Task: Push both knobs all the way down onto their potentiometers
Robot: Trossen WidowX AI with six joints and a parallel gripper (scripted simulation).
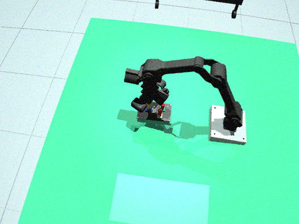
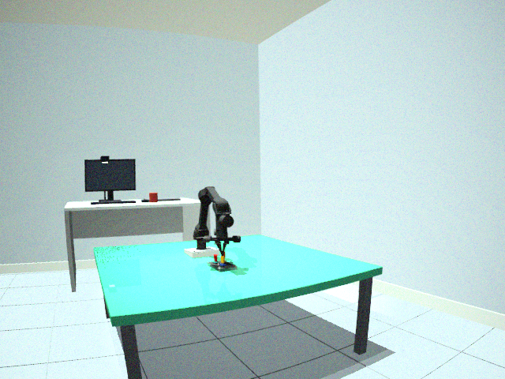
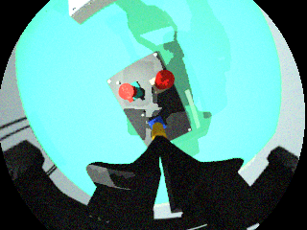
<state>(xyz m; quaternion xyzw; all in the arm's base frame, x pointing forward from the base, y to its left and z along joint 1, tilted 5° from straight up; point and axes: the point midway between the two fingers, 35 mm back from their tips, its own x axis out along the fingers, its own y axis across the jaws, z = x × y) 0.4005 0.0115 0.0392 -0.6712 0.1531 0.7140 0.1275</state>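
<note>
My gripper tip is 20 mm above the yellow knob. Also, from my gripper tip: red knob 60 mm behind, 20 mm to the right, 20 mm below.
</note>
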